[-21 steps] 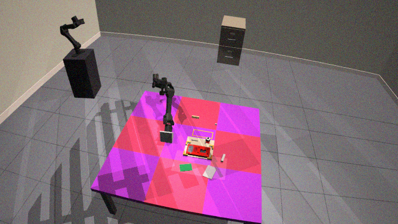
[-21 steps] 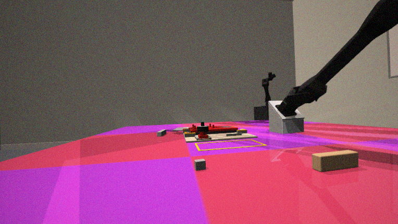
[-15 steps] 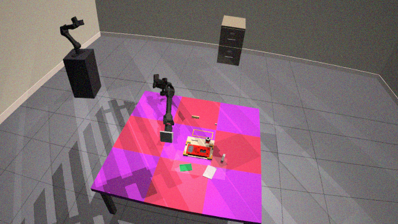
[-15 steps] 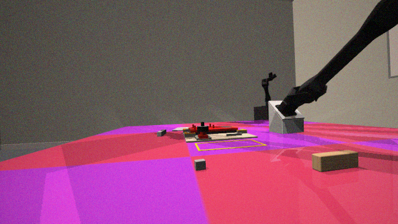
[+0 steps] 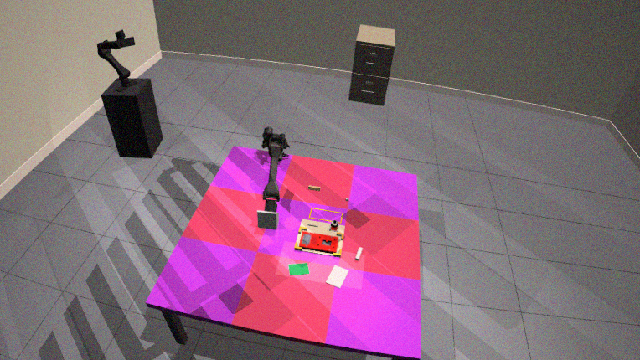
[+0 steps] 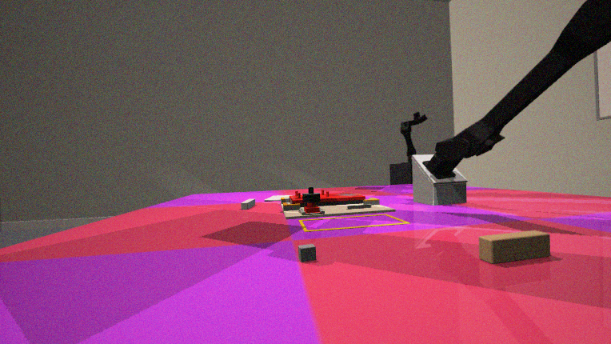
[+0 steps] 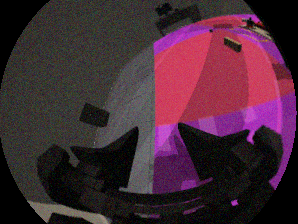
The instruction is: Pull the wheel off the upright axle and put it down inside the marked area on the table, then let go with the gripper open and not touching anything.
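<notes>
Now: gripper tip 38 cm short of the grey cube, 39 cm to the left of it and 5 cm above it. The rest, counted from my gripper tip: pale bar (42 cm ahead, 81 cm to the right, 4 cm below); wheel (29 cm ahead, 63 cm to the right, 2 cm below); tan block (18 cm ahead, 31 cm to the right, 4 cm below).
</notes>
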